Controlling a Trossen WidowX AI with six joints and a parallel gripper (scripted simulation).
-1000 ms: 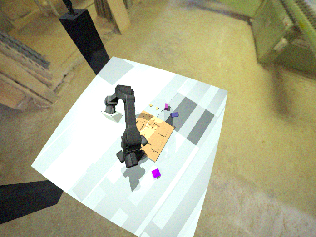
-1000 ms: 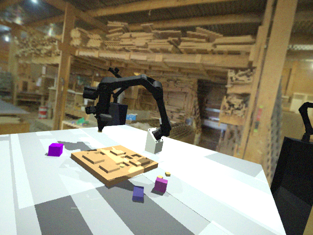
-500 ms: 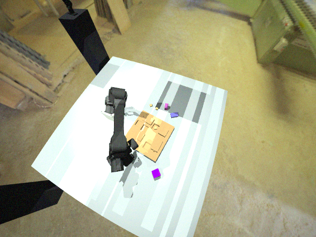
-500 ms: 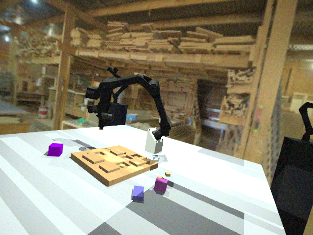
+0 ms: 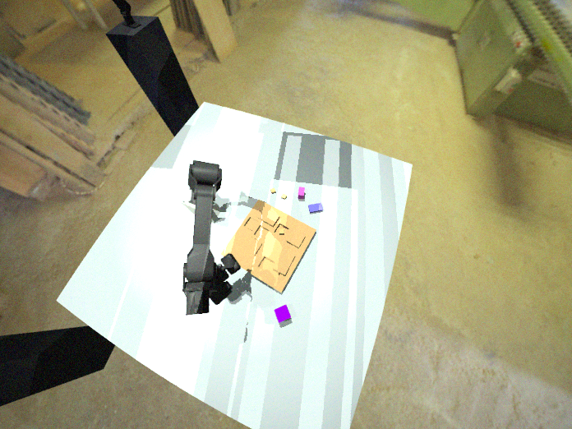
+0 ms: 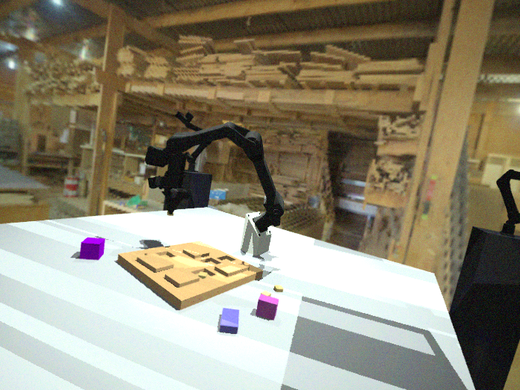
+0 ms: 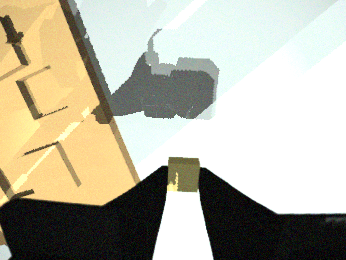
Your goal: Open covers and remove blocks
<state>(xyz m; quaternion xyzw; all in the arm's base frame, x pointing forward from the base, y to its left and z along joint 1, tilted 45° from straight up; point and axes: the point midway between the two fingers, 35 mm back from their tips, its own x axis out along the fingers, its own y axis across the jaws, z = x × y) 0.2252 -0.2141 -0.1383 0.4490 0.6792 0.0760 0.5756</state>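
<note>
Right now the tan puzzle board is 22 cm to the left of my gripper tip, 11 cm ahead of it and 9 cm below it. From my gripper tip the other things lie so: pink block (48 cm to the left, 15 cm ahead, 9 cm below); purple block (24 cm ahead, 9 cm below, 3 cm to the right); lavender block (43 cm to the left, 24 cm ahead, 10 cm below).
</note>
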